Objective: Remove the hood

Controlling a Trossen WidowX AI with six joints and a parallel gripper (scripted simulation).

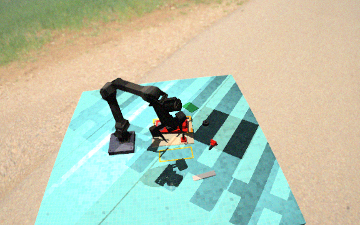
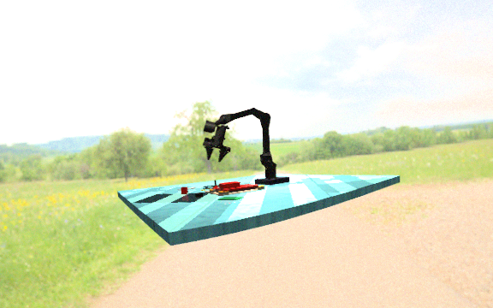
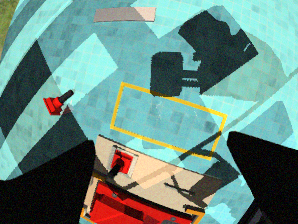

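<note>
Right now the hood is 6 cm ahead of my gripper tip, 22 cm to the left of it and 12 cm below it. Also, from my gripper tip: black ring: 23 cm ahead, 21 cm to the left, 15 cm below; then green patch: 18 cm ahead, 40 cm to the left, 16 cm below; then grey flat bar: 11 cm ahead, 17 cm to the right, 16 cm below.
</note>
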